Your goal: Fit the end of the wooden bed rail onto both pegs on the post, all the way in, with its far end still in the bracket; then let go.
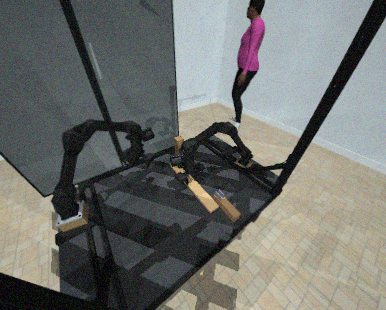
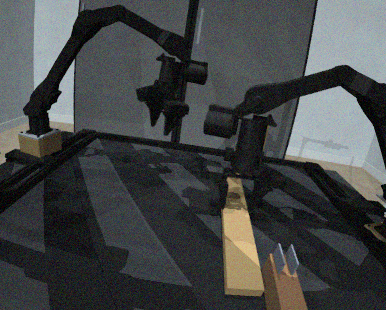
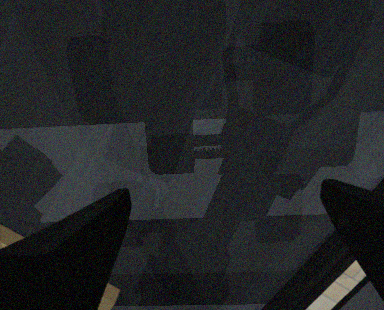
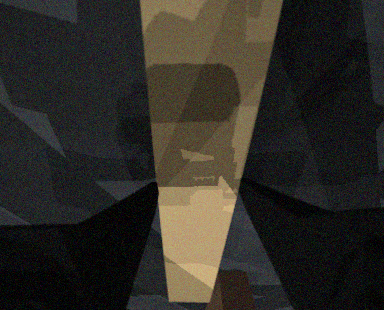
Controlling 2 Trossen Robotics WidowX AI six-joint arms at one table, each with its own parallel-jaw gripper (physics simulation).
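Places are measured from the left arm's base along level axes (x left, y down, z back), in millimetres.
Pixels of known places: left gripper, between the fingertips: (image 1: 141, 166) (image 2: 158, 130) (image 3: 224, 192); right gripper, between the fingertips: (image 1: 191, 182) (image 2: 235, 210) (image 4: 198, 185); left arm's base, origin of its link: (image 1: 70, 211) (image 2: 39, 131); right arm's base, origin of its link: (image 1: 243, 162).
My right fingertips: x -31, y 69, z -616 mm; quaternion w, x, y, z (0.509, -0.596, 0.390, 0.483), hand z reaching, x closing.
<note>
Ahead of a thing's pixels: the offset from my right fingertips to its top centre. "spot": to the spot under its first point. Level surfaces: height alone.
The pale wooden bed rail @[dx -1, dy -2, dz +0 mm] (image 1: 201, 194) (image 2: 242, 260) (image 4: 196, 230) runs lengthwise over the table. Its near end is beside the brown post (image 1: 228, 209) (image 2: 285, 291) (image 4: 236, 289), apart from the two metal pegs @[spot: dx -170, dy -31, dz -91 mm] (image 1: 219, 194) (image 2: 286, 258). The wooden bracket @[spot: dx +241, dy -139, dz -26 mm] (image 1: 179, 143) is at the back; my right arm hides how the rail's far end meets it. My right gripper (image 1: 188, 180) (image 2: 242, 200) (image 4: 198, 185) is shut on the rail, fingertips against both long sides. My left gripper (image 1: 136, 164) (image 2: 161, 129) (image 3: 224, 192) is open and empty, above the table left of the rail.
A dark frame post (image 1: 340, 80) rises at the right, and a dark panel (image 1: 140, 60) stands behind the table. Shadows stripe the dark tabletop @[dy +16 mm] (image 1: 137, 205). A person in a pink top (image 1: 251, 45) stands beyond the table.
</note>
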